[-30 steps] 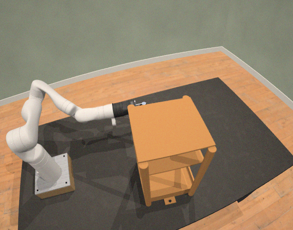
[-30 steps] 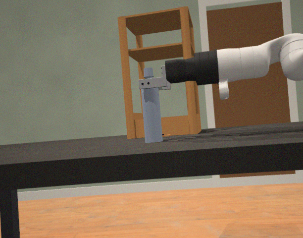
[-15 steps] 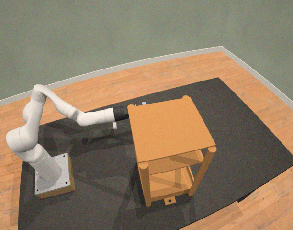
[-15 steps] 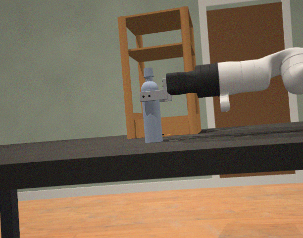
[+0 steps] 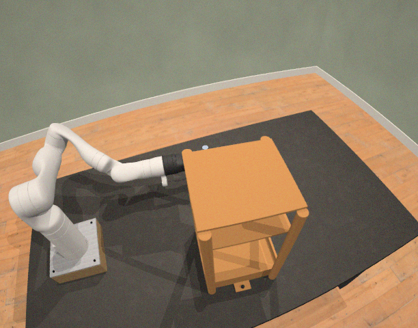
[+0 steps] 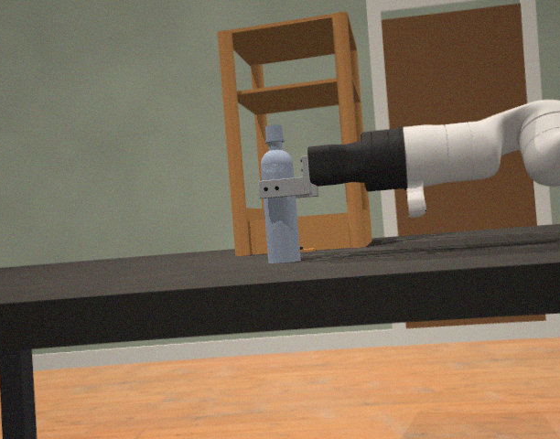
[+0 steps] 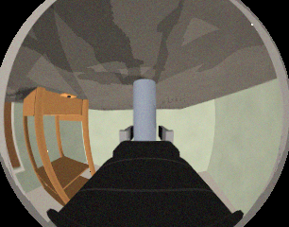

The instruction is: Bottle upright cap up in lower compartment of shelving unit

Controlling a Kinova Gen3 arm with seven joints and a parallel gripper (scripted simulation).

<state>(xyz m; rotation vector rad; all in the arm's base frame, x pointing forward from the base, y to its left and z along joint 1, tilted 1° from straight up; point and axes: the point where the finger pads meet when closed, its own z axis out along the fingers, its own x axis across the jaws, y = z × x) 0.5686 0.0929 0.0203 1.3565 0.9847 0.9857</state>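
Now: hand 20 mm below the bottle. The rest, counted from my hand: shelving unit 90 mm behind, 340 mm to the right, 100 mm above.
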